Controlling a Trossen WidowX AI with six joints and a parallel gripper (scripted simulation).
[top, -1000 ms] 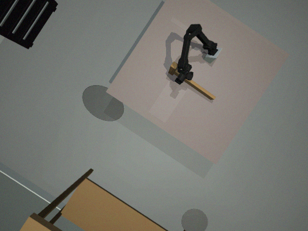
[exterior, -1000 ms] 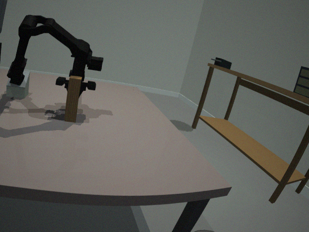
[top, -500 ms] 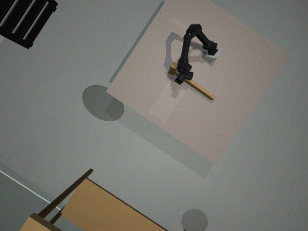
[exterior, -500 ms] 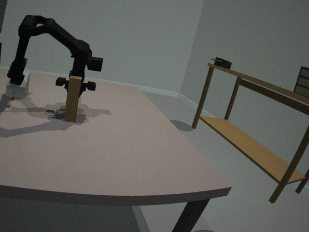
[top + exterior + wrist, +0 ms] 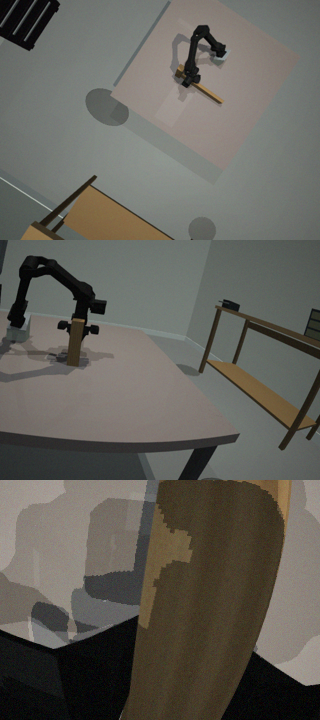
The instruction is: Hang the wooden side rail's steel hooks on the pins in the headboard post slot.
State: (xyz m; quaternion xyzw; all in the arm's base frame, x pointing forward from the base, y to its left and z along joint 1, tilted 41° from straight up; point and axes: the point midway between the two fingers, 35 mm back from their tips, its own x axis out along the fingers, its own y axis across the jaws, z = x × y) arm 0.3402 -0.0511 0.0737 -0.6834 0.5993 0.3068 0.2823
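Right now my gripper tip is 1 cm short of the wooden headboard post, 10 cm to the left of it and 5 cm below it.
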